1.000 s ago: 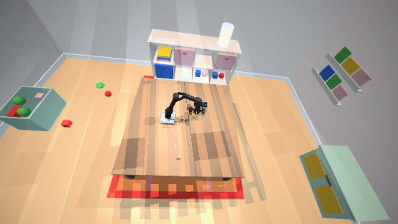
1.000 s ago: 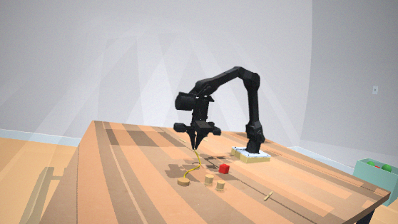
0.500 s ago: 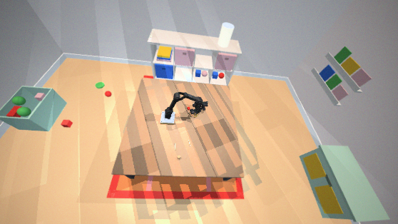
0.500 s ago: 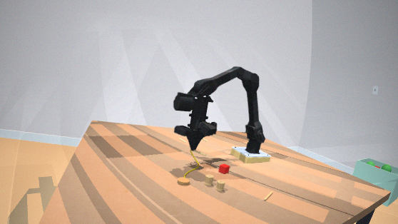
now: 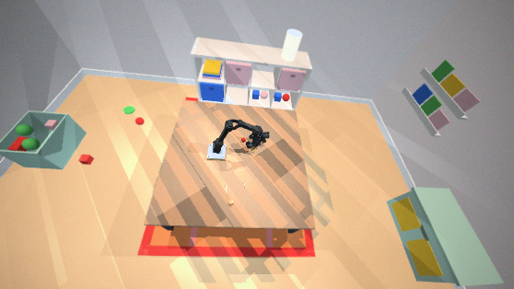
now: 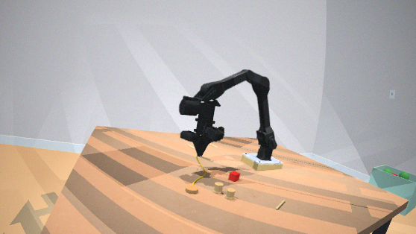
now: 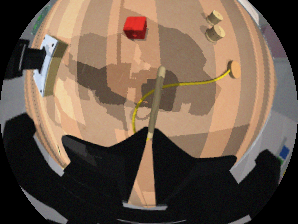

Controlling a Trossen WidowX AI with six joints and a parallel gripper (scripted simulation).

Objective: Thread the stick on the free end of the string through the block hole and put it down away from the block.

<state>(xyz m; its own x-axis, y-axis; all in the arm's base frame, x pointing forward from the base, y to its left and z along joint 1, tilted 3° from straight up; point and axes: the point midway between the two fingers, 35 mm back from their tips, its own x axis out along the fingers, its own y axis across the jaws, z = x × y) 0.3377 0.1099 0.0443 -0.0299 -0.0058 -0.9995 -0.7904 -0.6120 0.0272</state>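
My gripper tip is 13 cm past the block, 9 cm to the right of it and 4 cm above it. From my gripper tip the other things lie so: round wooden button 21 cm to the left, 5 cm below, 5 cm ahead.
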